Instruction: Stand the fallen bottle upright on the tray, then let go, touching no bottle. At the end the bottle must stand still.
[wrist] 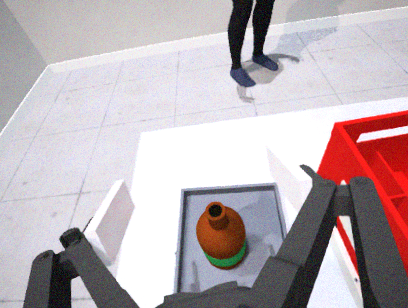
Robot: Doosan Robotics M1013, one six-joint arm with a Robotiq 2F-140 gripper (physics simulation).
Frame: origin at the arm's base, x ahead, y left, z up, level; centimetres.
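Seen in the pictures: gripper, fingertip midpoint: (197,176).
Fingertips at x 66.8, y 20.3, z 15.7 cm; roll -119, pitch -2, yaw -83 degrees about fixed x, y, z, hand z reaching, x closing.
Note:
Pixels of each thing's top centre, then the offset from my fingertips to it. "pt": a spot on its surface instead. Level surfaces: height alone.
- brown-orange bottle at its top centre: (215,210) dz -10.3, dx +1.5, dy -0.5 cm
- grey tray at a spot on its surface: (230,189) pt dz -24.4, dx +12.4, dy -2.7 cm
- red box with compartments, surface spot: (347,145) pt dz -9.1, dx +8.4, dy -19.3 cm
- white table at its surface level: dz -26.3 cm
The brown-orange bottle (221,237) with a green band stands upright in the grey tray (230,189), its dark open mouth facing up towards the camera. Tray floor shows around it, and it touches no tray wall. My gripper (197,176) is open wide and empty, its two white pads far apart to the left and right of the bottle in the view. Neither pad touches the bottle. The near end of the tray is hidden by the gripper's body.
A red box with compartments (347,145) stands on the white table (165,160), to the right of the tray, partly behind the right finger. The table's far and left edges show. A person's legs (239,40) stand on the tiled floor beyond the table.

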